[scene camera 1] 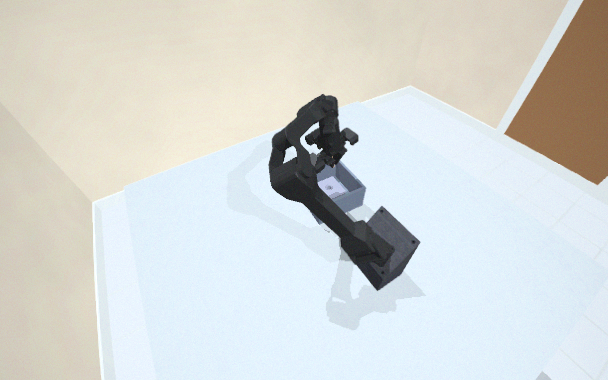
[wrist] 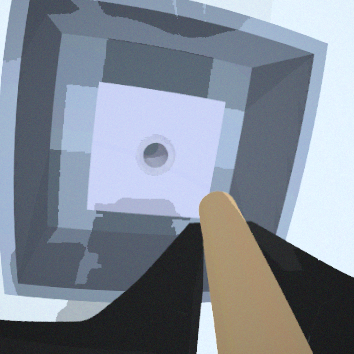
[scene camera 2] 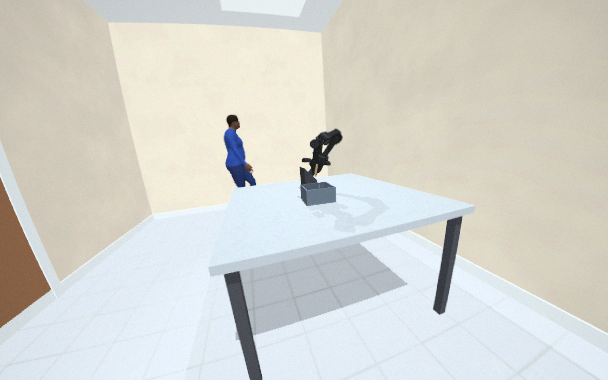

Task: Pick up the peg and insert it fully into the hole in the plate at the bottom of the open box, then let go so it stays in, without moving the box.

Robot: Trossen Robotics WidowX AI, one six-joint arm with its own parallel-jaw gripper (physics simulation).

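Frame: origin at the arm's base, x left, y up, z ahead, level; millimetres.
Seen in the pictures: gripper, fingertip midpoint: (scene camera 1: 333,165) (wrist: 219,233) (scene camera 2: 314,175); arm's base at its link origin: (scene camera 1: 379,250) (scene camera 2: 309,174).
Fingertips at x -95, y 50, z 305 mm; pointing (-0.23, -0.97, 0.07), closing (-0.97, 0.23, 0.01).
Pixels of each thing's top centre, then the offset from my fingertips to it. Level surfaces: height alone.
- tan round peg at its top centre: (scene camera 2: 315,164) dz +7, dx +7, dy +71 mm
- open grey-blue box at its top centre: (wrist: 164,167) (scene camera 1: 329,180) (scene camera 2: 316,185) dz +8, dx +7, dy -72 mm
- pale square plate at its top centre: (wrist: 155,155) (scene camera 1: 329,187) dz +8, dx +7, dy -109 mm
- table at its surface level: dy -170 mm
A tan round peg (scene camera 2: 316,169) (wrist: 245,280) is held between the fingers of my gripper (scene camera 2: 316,169) (wrist: 219,233), which is shut on it. In scene camera 2, peg and gripper are above the box. The open grey-blue box (scene camera 1: 351,200) (scene camera 2: 321,196) (wrist: 272,155) stands on the table. On its bottom lies a pale square plate (scene camera 1: 336,186) (wrist: 125,115) with a round hole (scene camera 1: 329,188) (wrist: 155,154) near its middle. In the wrist view the peg's tip shows below and right of the hole, over the plate's corner. In scene camera 1 the gripper hides most of the peg.
The arm's dark base (scene camera 1: 395,245) stands on the table (scene camera 1: 225,300) (scene camera 2: 270,230) close to the box. The box walls (wrist: 280,140) rise around the plate. The arm's links cross over one side of the box in scene camera 1. A person in blue (scene camera 2: 234,150) stands beyond the table.
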